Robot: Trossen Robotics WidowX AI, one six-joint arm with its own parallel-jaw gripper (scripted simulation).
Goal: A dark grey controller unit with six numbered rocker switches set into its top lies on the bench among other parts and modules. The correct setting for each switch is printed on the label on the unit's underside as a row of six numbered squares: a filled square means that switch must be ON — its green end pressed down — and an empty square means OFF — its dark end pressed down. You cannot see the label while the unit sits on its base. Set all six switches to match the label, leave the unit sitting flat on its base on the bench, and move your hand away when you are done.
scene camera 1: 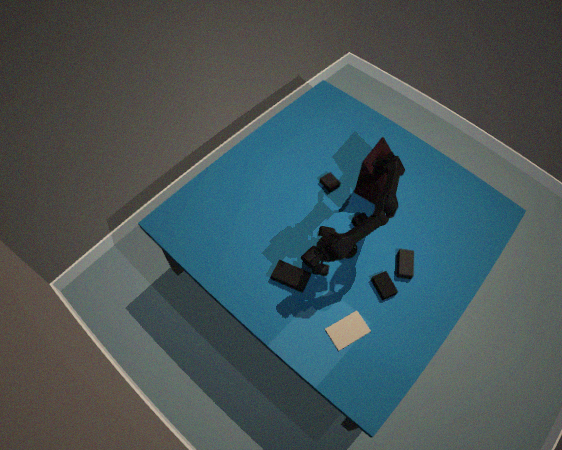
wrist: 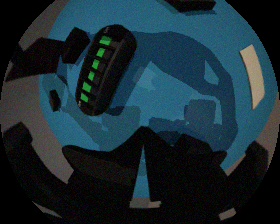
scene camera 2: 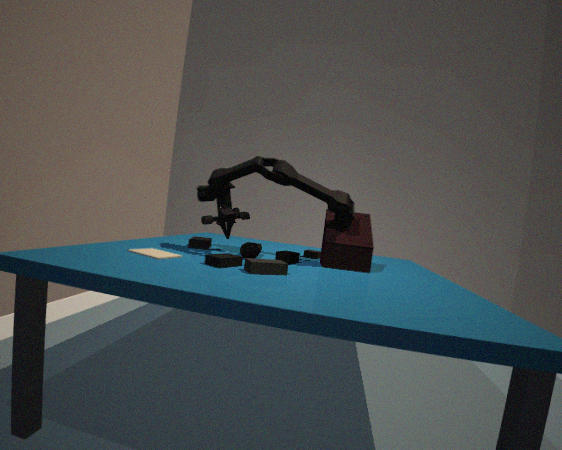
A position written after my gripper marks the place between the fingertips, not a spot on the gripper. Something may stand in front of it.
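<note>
My gripper (scene camera 2: 227, 238), which the wrist view (wrist: 143, 129) shows too, is shut and holds nothing. I can also see a beige card (scene camera 1: 346, 331).
</note>
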